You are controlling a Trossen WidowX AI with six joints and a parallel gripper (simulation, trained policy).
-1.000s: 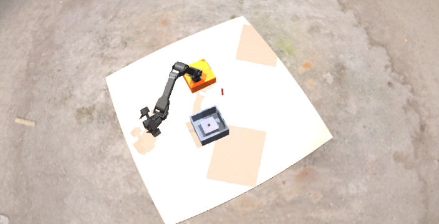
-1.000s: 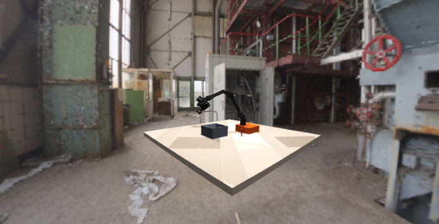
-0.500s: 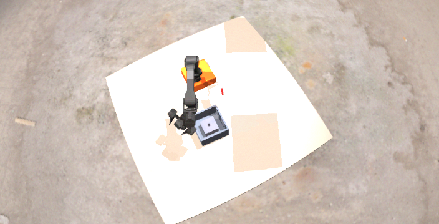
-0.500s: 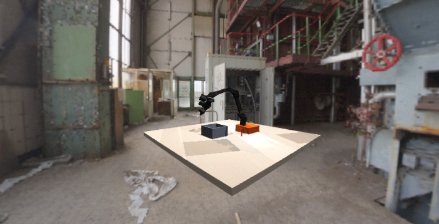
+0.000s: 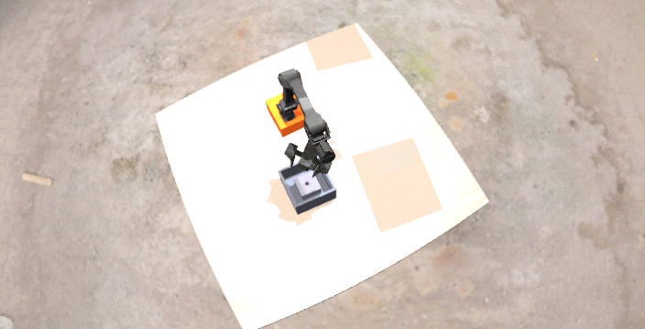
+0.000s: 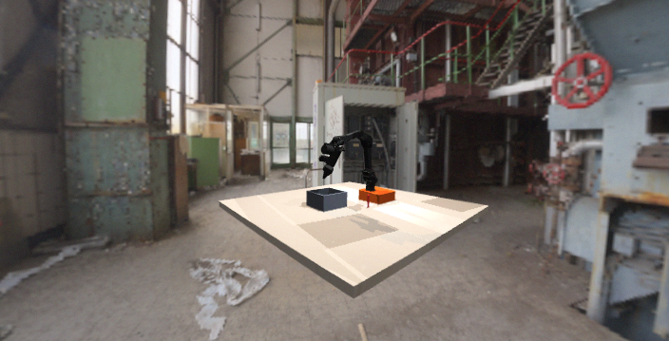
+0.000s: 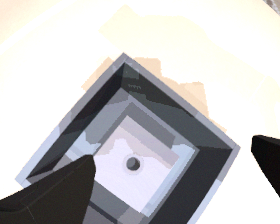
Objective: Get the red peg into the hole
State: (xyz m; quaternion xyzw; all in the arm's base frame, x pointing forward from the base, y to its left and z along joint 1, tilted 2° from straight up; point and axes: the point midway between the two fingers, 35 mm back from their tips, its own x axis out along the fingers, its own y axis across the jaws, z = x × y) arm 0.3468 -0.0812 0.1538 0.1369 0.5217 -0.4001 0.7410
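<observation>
Right now the red peg is 190 mm behind my gripper tip, 210 mm to the left of it and 160 mm below it. The rest, counted from my gripper tip: pale plate (20 mm to the left, 150 mm below); then grey box (20 mm to the left, 170 mm below).
</observation>
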